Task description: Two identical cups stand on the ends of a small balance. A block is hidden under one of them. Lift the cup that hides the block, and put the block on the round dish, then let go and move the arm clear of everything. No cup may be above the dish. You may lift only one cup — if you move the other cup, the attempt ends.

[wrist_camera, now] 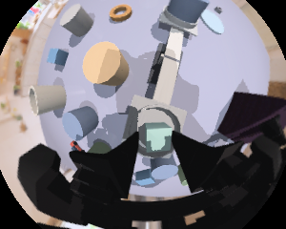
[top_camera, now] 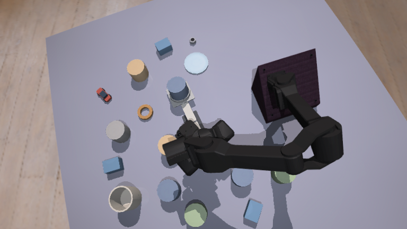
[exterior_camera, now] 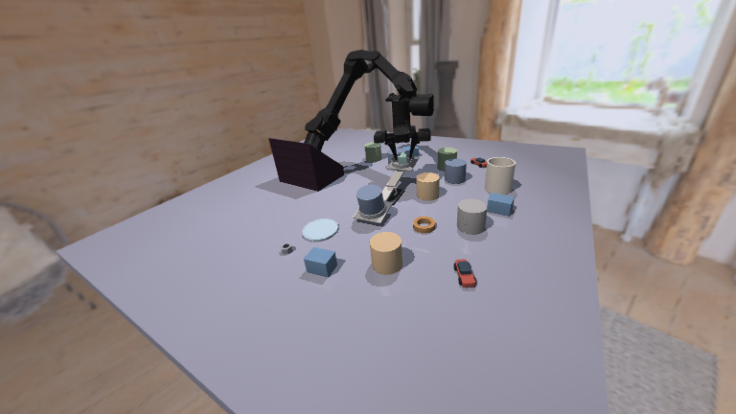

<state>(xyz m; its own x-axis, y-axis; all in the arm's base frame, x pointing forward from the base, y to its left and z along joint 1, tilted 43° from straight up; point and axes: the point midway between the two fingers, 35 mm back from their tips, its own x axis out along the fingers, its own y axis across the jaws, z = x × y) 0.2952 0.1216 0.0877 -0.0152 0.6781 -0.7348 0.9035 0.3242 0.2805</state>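
My gripper tip is 6 cm past the round dish, 38 cm to the left of it and 8 cm above it. Round my gripper tip: block right at my gripper tip; then beam 2 cm ahead, 12 cm to the right, 4 cm below; then balance 2 cm ahead, 12 cm to the right, 6 cm below.
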